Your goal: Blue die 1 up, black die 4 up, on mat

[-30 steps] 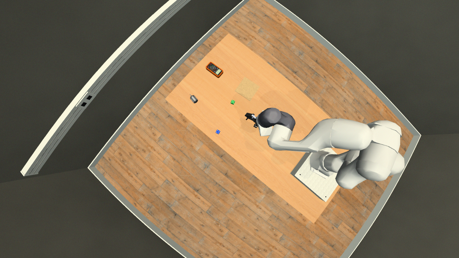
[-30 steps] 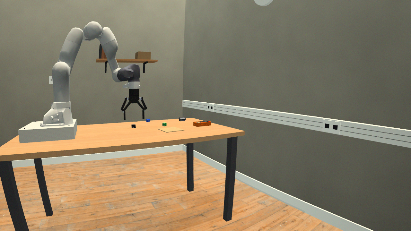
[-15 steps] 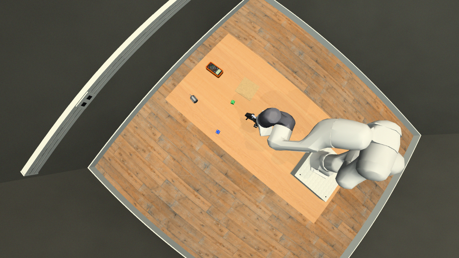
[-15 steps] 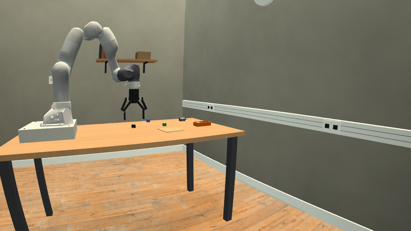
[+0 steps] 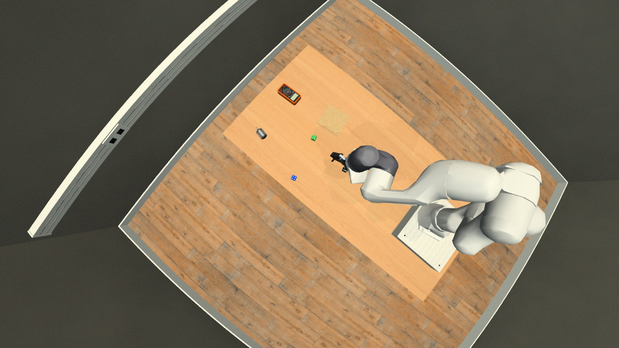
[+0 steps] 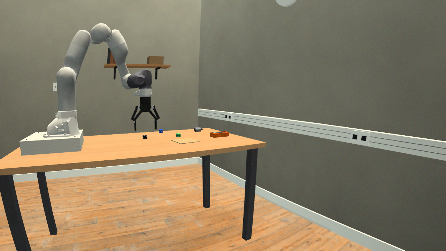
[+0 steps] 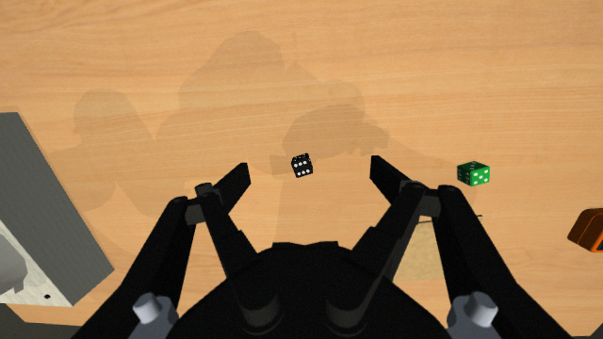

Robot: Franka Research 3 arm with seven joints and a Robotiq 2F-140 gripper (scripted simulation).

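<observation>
My hand is 1 cm past the black die, 1 cm to the left of it and 6 cm above it. Also, from my hand: tan mat (22 cm ahead, 19 cm to the right, 7 cm below); blue die (17 cm ahead, 20 cm to the left, 6 cm below); green die (23 cm ahead, 4 cm to the right, 6 cm below).
</observation>
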